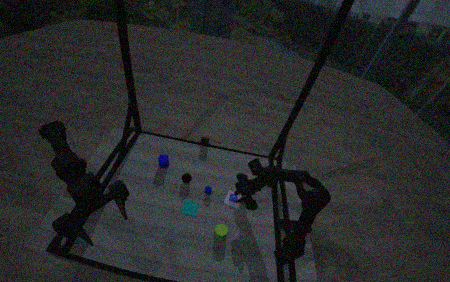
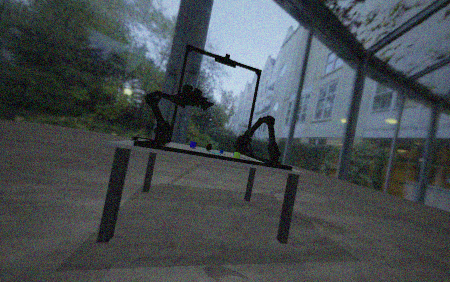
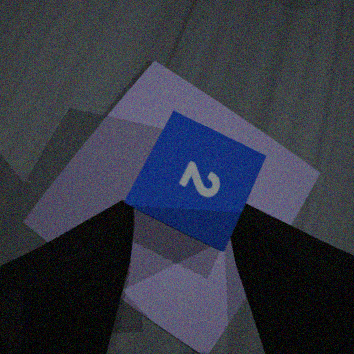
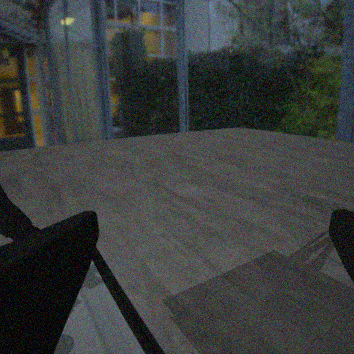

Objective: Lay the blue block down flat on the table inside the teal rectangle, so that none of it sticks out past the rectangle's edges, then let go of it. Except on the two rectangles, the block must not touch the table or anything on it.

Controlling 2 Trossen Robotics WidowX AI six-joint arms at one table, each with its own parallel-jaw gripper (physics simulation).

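Pixels of known places: left gripper, fingertip midpoint: (image 1: 234, 198) (image 3: 181, 212); right gripper, fingertip midpoint: (image 1: 109, 231) (image 2: 210, 101) (image 4: 214, 222); left arm's base, link origin: (image 1: 284, 256) (image 2: 273, 162); right arm's base, link origin: (image 2: 159, 141).
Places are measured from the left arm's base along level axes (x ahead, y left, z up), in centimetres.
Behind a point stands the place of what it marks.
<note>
The blue block (image 1: 233, 197) @(z 0.0, x 16.2, y -31.0 cm) (image 3: 194, 175) @(z 0.0, x 16.2, y -31.2 cm), marked with a white 2, sits between the fingers of my left gripper (image 1: 237, 198) @(z -1.7, x 15.2, y -31.0 cm) (image 3: 181, 212) @(z -1.7, x 15.2, y -31.0 cm). The gripper is shut on it and holds it just over the lilac rectangle (image 1: 235, 205) @(z -1.8, x 15.5, y -27.4 cm) (image 3: 168, 91) @(z -1.8, x 19.9, y -30.3 cm), with the block's shadow on the rectangle below. The teal rectangle (image 1: 190, 207) @(z -1.8, x 37.4, y -28.6 cm) lies flat on the table to the left of the block, past a small blue-topped post. My right gripper (image 4: 214, 222) @(z 32.4, x 59.0, y -8.3 cm) (image 2: 207, 104) @(z 32.4, x 59.0, y -8.3 cm) is open and empty, held high at the left edge of the table.
Upright posts stand around the teal rectangle: a large blue-topped one (image 1: 163, 161) @(z 3.5, x 50.1, y -52.4 cm), a dark brown one (image 1: 186, 178) @(z 2.5, x 38.6, y -42.1 cm), a small blue one (image 1: 208, 190) @(z 1.2, x 28.2, y -35.3 cm), a green one (image 1: 221, 230) @(z 2.5, x 25.6, y -15.0 cm) in front, and a grey one (image 1: 204, 144) @(z 0.0, x 26.5, y -67.7 cm) at the back. Black frame bars (image 1: 277, 201) @(z 0.2, x -6.6, y -25.7 cm) edge the table.
</note>
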